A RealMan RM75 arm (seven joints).
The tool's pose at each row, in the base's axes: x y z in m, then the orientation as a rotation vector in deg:
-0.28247 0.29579 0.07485 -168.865 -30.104 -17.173
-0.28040 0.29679 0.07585 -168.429 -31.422 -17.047
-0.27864 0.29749 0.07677 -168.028 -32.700 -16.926
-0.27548 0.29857 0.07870 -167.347 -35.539 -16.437
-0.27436 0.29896 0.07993 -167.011 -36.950 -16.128
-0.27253 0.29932 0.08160 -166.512 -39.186 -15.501
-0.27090 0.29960 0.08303 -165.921 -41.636 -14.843
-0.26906 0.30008 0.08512 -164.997 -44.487 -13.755
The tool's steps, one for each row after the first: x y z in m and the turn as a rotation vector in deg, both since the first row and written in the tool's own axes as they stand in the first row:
0.00245 -0.00029 -0.00045 0.312 -0.077 -0.881
0.00450 -0.00041 -0.00093 0.583 -0.158 -1.737
0.00817 -0.00048 -0.00209 0.997 -0.532 -3.628
0.00960 -0.00056 -0.00303 1.196 -0.763 -4.567
0.01176 -0.00041 -0.00428 1.483 -1.230 -6.050
0.01367 -0.00023 -0.00534 1.799 -1.719 -7.683
0.01597 -0.00022 -0.00698 2.407 -2.453 -9.591

